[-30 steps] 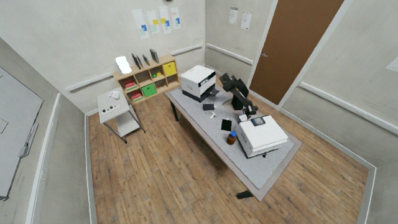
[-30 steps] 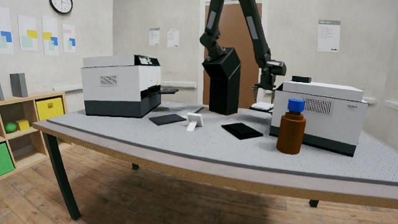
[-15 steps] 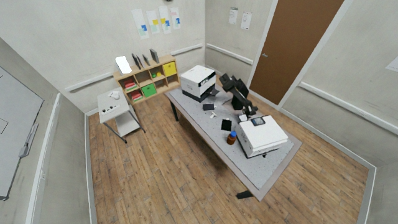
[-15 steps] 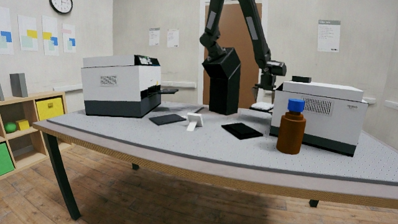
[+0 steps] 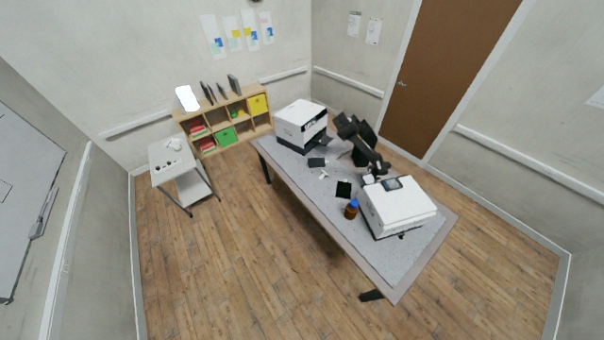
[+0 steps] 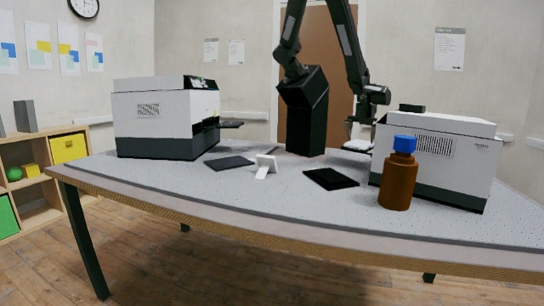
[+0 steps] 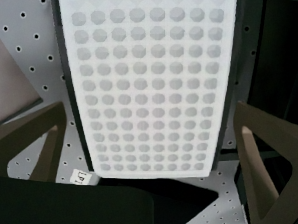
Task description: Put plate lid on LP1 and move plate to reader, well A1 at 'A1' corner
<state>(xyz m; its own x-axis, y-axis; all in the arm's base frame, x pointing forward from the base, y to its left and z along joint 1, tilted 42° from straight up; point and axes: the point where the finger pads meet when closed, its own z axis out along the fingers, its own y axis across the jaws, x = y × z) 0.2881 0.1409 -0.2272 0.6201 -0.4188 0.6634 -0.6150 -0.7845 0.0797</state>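
My gripper is now 2 cm above the white well plate.
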